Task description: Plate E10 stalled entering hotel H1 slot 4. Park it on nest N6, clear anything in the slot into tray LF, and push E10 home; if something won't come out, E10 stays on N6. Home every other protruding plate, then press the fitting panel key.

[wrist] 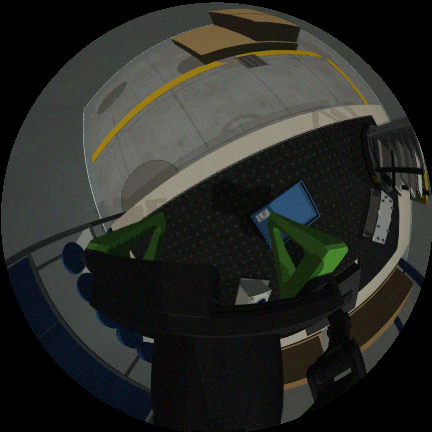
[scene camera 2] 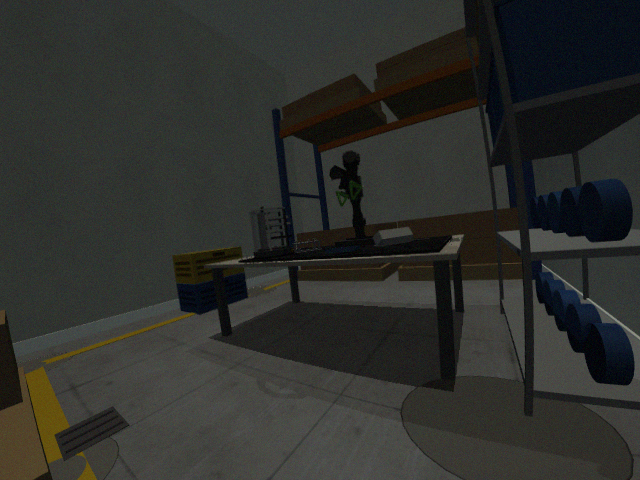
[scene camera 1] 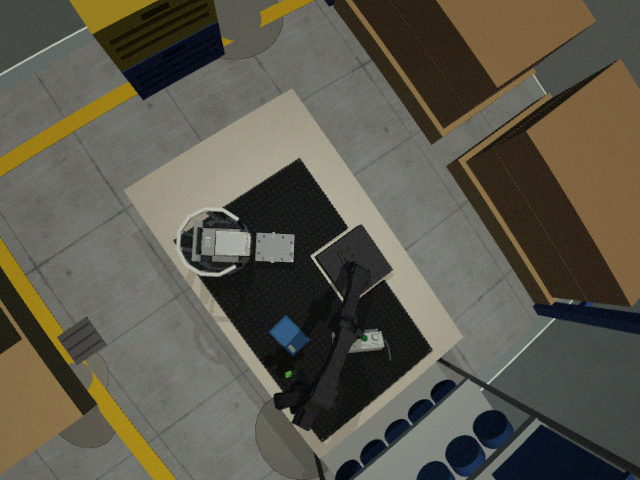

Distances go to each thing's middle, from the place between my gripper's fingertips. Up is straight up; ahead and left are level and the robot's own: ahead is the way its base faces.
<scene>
My gripper is now 8 cm past the blue pad (scene camera 1: 285, 331), 11 cm to the left of it and 23 cm above it. From my hand the other things lie so: slotted plate rack (scene camera 1: 195, 245): 2 cm behind, 60 cm to the right, 8 cm below.
</scene>
